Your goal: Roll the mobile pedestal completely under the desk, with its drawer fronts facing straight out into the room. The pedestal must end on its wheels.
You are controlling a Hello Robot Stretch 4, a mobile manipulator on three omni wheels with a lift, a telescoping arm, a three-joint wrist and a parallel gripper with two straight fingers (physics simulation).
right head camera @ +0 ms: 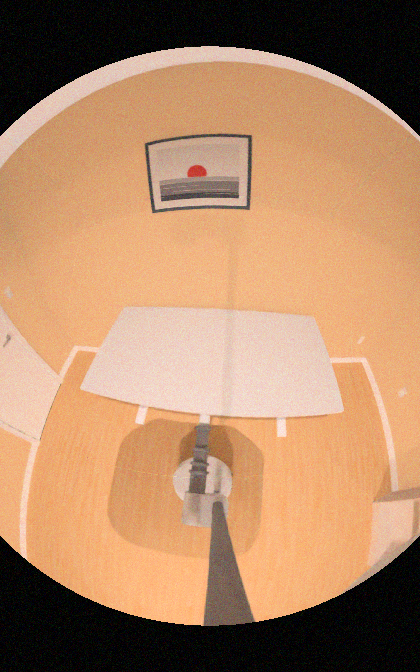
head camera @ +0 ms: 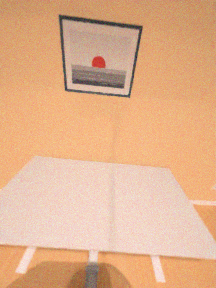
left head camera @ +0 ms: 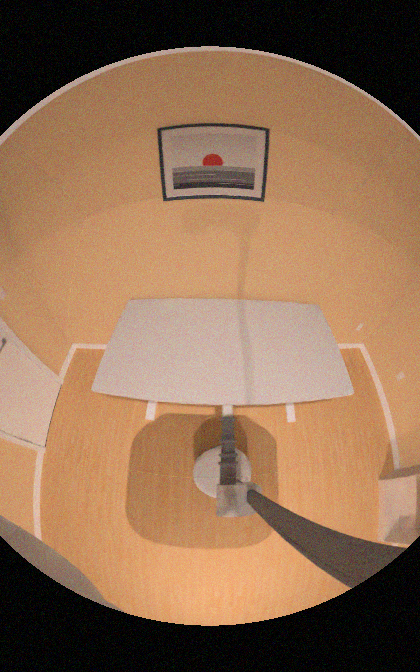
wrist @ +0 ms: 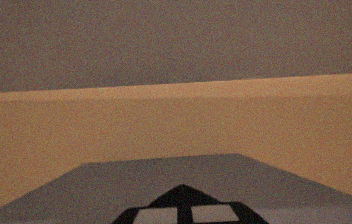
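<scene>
The white desk [head camera: 60,200] [left head camera: 175,350] [right head camera: 165,360] stands near the back wall; its dark underside [wrist: 175,40] spans the upper part of the wrist view. The pedestal's grey top [wrist: 165,172] shows low in the wrist view, below the desk's underside. The desktop hides the pedestal in the head views, and its drawer fronts and wheels do not show. My gripper [wrist: 183,202] is shut and empty, seen against the pedestal's top; whether it touches is unclear. In the head views my arm [left head camera: 227,450] [right head camera: 200,455] reaches to the desk's front edge, and the desktop hides the gripper.
White desk feet [left head camera: 150,411] [left head camera: 291,413] stick out at the front, left and right of my arm. A white door [left head camera: 25,390] stands at the left. A pale box-like piece [left head camera: 397,505] [right head camera: 390,525] stands at the right. A framed picture [head camera: 97,75] hangs on the back wall.
</scene>
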